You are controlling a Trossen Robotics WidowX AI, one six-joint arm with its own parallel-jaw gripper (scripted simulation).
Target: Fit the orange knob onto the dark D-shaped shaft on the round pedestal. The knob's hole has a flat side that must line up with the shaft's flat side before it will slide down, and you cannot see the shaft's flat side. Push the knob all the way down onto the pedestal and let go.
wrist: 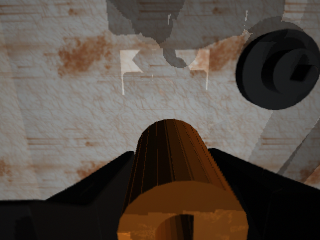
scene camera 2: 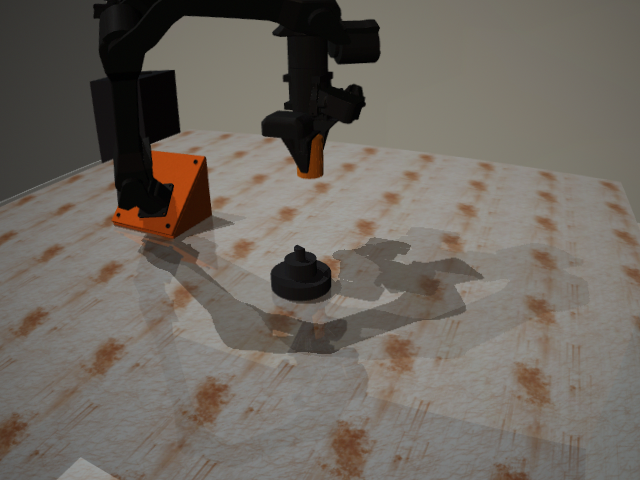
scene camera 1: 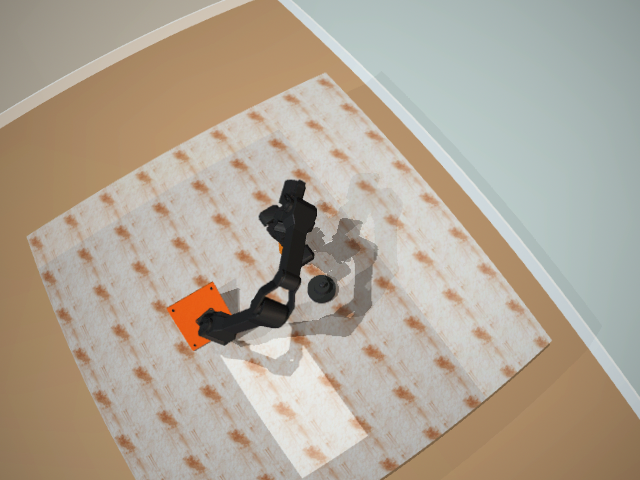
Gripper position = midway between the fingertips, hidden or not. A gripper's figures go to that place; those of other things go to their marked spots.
My gripper (wrist: pixel 171 157): 0.11 m from the lens. An orange knob (wrist: pixel 174 180): 0.05 m from the lens.
